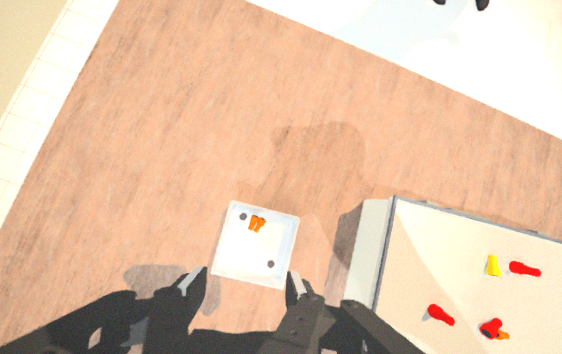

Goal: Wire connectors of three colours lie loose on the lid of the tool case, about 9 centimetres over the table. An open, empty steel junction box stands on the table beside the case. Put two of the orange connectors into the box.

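Places are measured from the arm's base along level axes (x right, y back, z down), in metres.
Pixels of known places: gripper, fingertip midpoint: (246,282).
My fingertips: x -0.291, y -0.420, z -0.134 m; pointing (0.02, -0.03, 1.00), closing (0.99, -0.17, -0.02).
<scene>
Ahead of a thing's pixels: the offset from my fingertips to its top centre. Level surfaces: height alone.
The steel junction box {dx +0.007, dy +0.005, dz +0.157 m} (290,245) stands open on the table, left of the tool case. Two orange connectors {dx -0.005, dy -0.020, dz +0.182 m} (253,223) {dx +0.005, dy -0.018, dz +0.182 m} (259,225) lie side by side on its floor, near its upper left corner. My gripper (246,283) is open and empty, over the lower edge of the box and above it. On the lid of the tool case {dx +0.309, dy +0.003, dz +0.103 m} (417,260) lie a yellow connector {dx +0.310, dy -0.045, dz +0.092 m} (493,266) and red connectors {dx +0.350, dy -0.050, dz +0.080 m} (525,269) {dx +0.240, dy +0.026, dz +0.080 m} (441,314) {dx +0.321, dy +0.031, dz +0.091 m} (491,328). Another orange connector {dx +0.337, dy +0.039, dz +0.095 m} (503,335) lies partly hidden beside the lowest red one.
The case's pale side wall (367,250) rises to the right of the box, with a dark raised rim along the lid. The wooden table {dz +0.195 m} (200,100) extends to a pale edge strip at the left. Two dark objects show at the top right, beyond the table edge.
</scene>
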